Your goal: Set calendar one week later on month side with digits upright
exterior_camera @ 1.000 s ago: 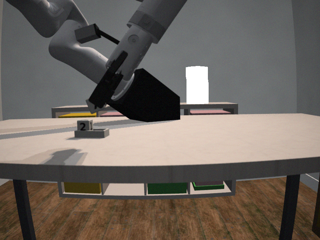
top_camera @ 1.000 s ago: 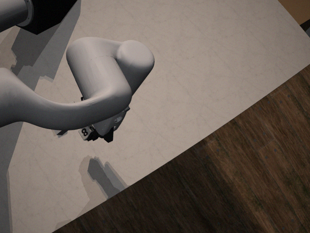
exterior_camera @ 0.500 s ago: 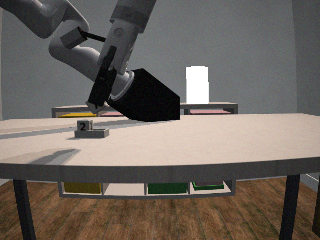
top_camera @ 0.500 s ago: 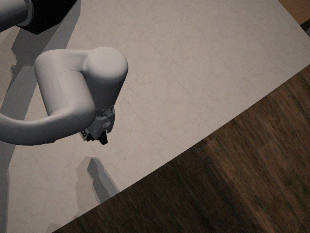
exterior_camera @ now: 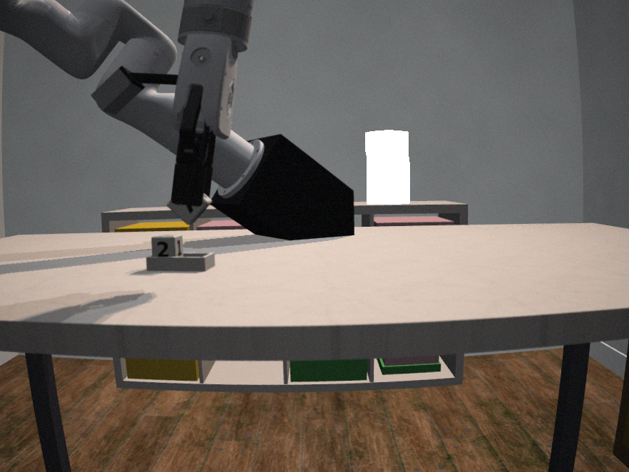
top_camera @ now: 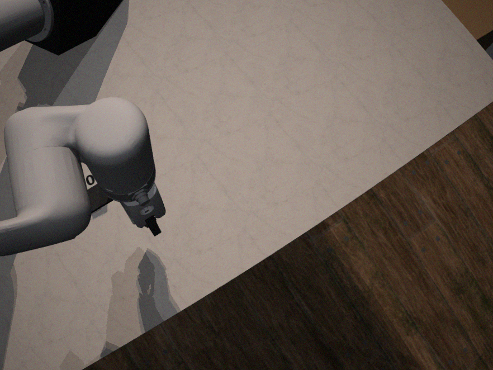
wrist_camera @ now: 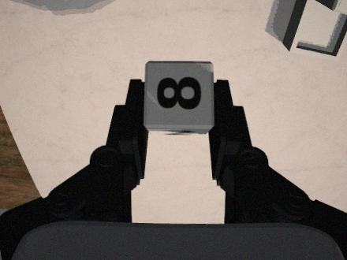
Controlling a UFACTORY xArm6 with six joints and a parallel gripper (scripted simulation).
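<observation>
Right now my hand is 2 cm above the white cube. The rest, counted from my hand: grey tray (12 cm behind, 9 cm below, 1 cm to the right).
</observation>
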